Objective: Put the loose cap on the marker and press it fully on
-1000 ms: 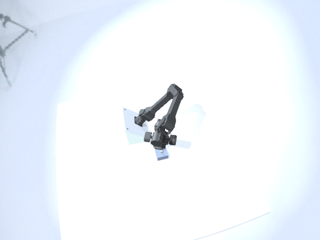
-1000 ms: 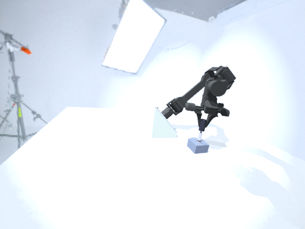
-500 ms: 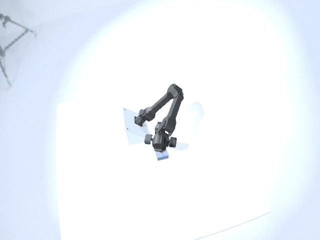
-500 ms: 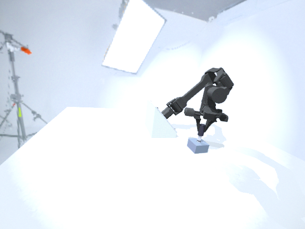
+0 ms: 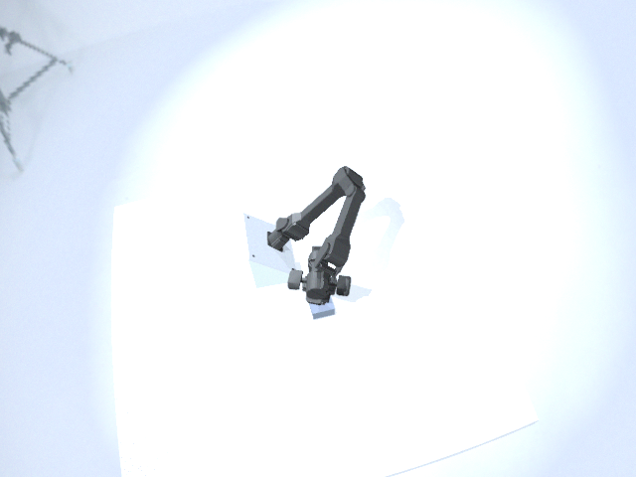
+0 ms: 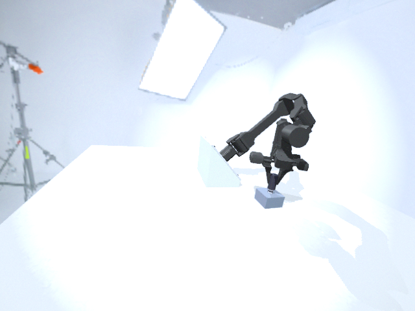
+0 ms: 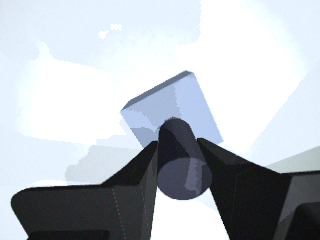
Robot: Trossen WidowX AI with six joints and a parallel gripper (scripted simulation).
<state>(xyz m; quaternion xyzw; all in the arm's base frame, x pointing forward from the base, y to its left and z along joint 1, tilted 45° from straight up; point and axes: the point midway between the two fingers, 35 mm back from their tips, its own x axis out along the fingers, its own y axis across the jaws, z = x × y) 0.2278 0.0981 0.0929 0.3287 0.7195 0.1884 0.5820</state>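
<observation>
Now: gripper tip 1 cm below the marker cap.
</observation>
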